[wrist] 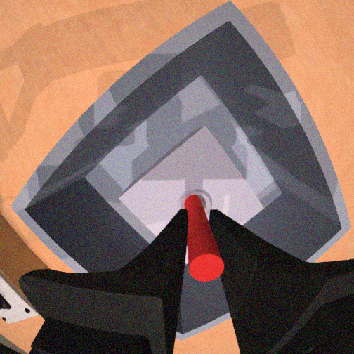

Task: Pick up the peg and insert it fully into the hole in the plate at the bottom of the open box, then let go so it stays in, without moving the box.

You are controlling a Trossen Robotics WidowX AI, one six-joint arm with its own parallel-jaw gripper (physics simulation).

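Observation:
The red peg (202, 237) is held between the two black fingers of my gripper (197, 215), which is shut on it. The peg's near end faces the camera and its far end points down into the open grey box (60, 242). The pale square plate (165, 192) lies on the bottom of the box. The hole (201, 201) in the plate shows as a dark spot inside a grey ring, partly hidden behind the peg's far tip. The tip overlaps the left part of the hole in this view; whether it has entered the hole I cannot tell.
The box walls stand around the plate and the peg, and the fingers reach over the near walls. The box stands on an orange wood-like table (45, 107). A brown piece (22, 250) and a white part with small holes (17, 306) show at the lower left.

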